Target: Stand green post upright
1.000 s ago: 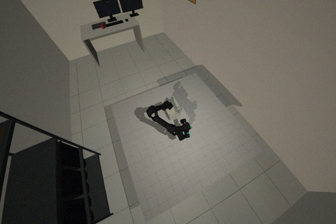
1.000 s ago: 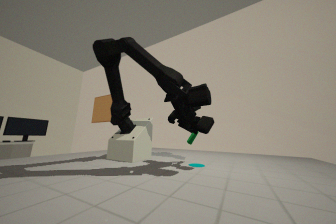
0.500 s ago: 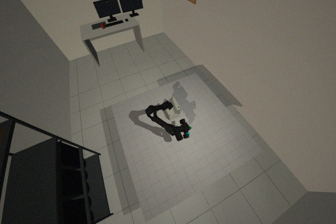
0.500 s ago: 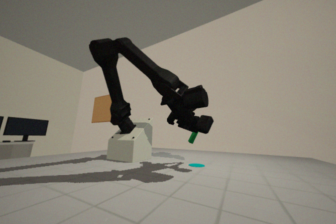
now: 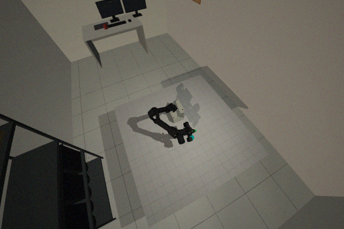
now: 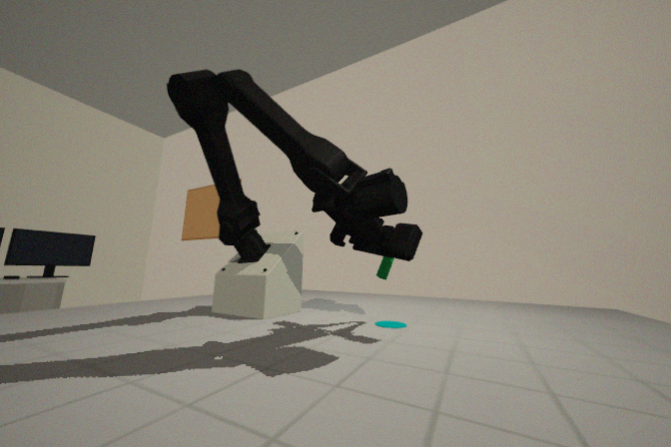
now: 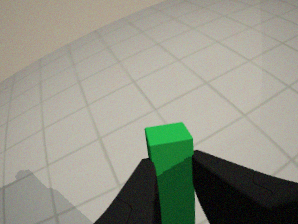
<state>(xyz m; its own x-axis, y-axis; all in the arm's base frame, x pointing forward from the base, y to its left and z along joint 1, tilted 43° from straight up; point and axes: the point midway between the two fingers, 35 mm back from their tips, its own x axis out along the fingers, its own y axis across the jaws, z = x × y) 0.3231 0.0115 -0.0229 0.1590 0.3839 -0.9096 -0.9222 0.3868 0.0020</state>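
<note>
Right now my gripper tip is 14 cm above the cyan circle, 3 cm to the left of it and 1 cm short of it. Also, from my gripper tip: green post (2 cm below, 1 cm behind).
</note>
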